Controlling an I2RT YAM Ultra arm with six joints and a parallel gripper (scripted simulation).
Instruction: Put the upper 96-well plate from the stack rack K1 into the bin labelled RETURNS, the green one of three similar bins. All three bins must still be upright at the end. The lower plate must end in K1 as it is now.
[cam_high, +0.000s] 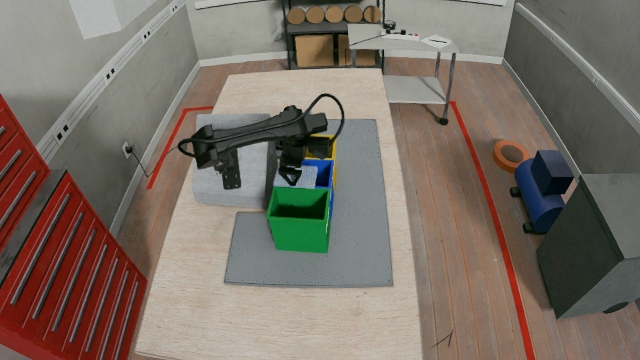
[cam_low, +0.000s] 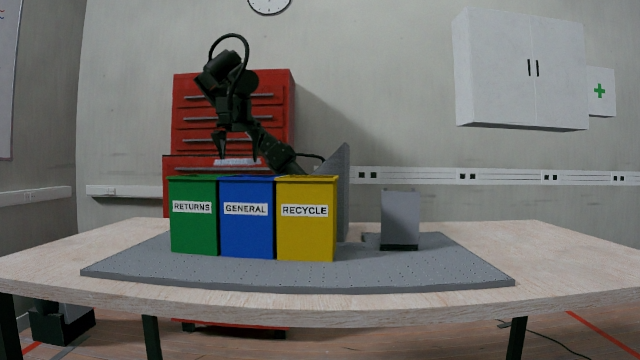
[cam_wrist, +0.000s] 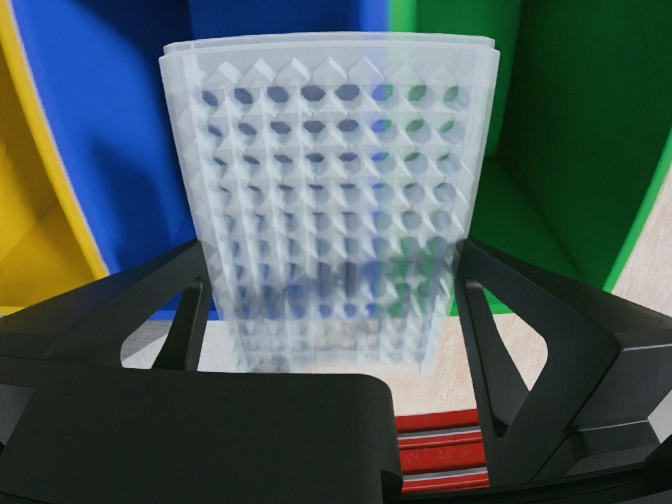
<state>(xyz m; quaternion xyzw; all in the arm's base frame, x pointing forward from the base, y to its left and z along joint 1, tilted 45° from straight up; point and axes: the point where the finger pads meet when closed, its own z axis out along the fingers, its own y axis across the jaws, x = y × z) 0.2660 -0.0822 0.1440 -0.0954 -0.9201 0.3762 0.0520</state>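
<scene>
The green returns bin is 130 mm below my hand, 80 mm to the right of it and 10 mm ahead of it. The rest, counted from my hand: clear 96-well plate: 10 mm below; yellow recycle bin: 170 mm to the left, 130 mm below, 40 mm ahead; blue general bin: 130 mm below, 50 mm to the left, 30 mm ahead.
</scene>
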